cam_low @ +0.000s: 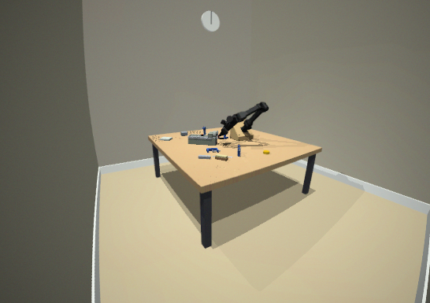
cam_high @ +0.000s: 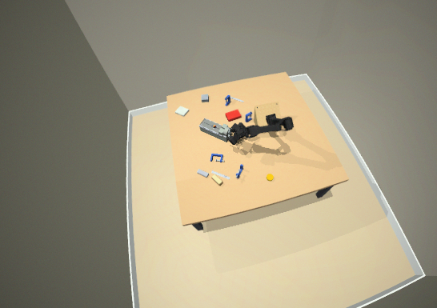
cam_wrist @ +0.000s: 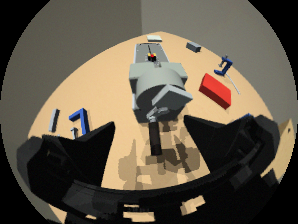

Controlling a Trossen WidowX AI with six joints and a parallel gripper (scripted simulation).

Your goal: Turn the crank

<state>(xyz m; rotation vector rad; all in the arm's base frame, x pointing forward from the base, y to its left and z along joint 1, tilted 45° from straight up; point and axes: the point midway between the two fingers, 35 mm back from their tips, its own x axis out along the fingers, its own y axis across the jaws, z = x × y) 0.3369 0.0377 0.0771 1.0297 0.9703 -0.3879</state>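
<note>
Right now my gripper tip is 2 cm past the dark crank handle, 1 cm to the right of it and 3 cm above it. The rest, counted from my gripper tip: red pointer: 10 cm ahead, 12 cm to the right, 1 cm below; tan block: 19 cm ahead, 31 cm to the left, 8 cm below; yellow disc: 20 cm behind, 39 cm to the left, 8 cm below.
</note>
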